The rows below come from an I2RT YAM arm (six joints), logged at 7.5 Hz.
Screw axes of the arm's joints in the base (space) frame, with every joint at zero. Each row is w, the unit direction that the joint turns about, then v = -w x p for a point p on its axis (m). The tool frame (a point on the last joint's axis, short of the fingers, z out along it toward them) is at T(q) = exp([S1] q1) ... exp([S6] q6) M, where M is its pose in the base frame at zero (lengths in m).
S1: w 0 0 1 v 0 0 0
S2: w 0 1 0 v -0.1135 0 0.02
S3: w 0 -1 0 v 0.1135 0 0.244
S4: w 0 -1 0 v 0.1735 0 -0.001
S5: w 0 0 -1 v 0 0.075 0
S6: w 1 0 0 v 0 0.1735 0
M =
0 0 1 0.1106
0 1 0 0
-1 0 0 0.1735
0 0 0 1
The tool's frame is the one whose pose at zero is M.
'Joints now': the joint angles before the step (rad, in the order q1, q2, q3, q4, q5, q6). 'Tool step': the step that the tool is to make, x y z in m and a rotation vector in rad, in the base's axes. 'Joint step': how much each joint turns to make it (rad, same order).
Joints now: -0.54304, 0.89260, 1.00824, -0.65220, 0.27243, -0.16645
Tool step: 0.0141, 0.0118, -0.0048, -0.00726, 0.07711, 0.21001
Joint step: 0.07475, 0.02758, 0.00522, -0.01659, -0.09196, -0.11128
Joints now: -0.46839, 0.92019, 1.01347, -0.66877, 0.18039, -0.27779
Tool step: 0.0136, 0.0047, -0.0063, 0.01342, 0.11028, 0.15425
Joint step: 0.03880, 0.06098, 0.03038, -0.06070, -0.07313, -0.09723
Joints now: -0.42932, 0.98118, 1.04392, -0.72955, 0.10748, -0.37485
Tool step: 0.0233, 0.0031, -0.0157, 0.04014, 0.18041, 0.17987
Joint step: 0.04481, 0.12283, 0.04857, -0.09924, -0.07495, -0.11777
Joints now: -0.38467, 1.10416, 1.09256, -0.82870, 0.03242, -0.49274
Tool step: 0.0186, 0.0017, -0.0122, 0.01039, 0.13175, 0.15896
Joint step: 0.02848, 0.10191, 0.04319, -0.06713, -0.05100, -0.12593
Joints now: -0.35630, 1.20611, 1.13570, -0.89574, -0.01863, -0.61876
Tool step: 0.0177, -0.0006, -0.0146, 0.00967, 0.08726, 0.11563
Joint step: 0.01724, 0.09102, 0.02296, -0.02073, -0.03482, -0.09435
